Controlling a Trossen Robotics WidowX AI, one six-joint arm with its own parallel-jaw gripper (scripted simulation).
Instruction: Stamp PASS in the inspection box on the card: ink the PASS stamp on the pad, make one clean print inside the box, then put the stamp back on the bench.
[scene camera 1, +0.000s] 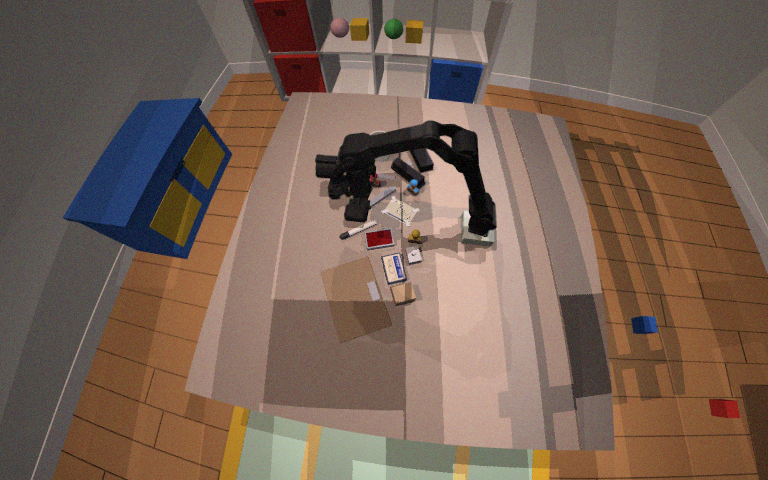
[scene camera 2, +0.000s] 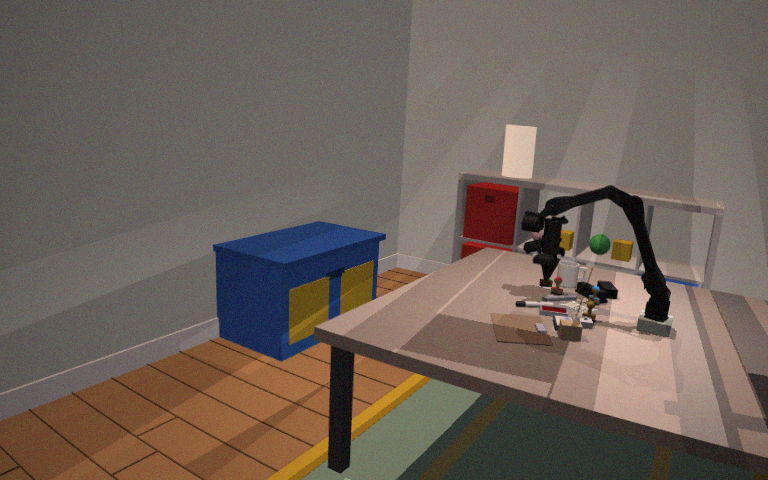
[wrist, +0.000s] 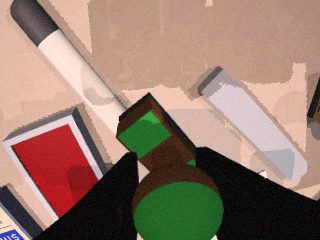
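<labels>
In scene camera 1, my gripper and a clipboard. Scene camera 2, gripper and clipboard again. Gripper also in the wrist view (166, 159). Clipboard out of frame in the wrist view. My gripper, same spot at (scene camera 1: 357, 210) and (scene camera 2: 544, 255). Clipboard, same spot at (scene camera 1: 357, 307) and (scene camera 2: 521, 331).
</labels>
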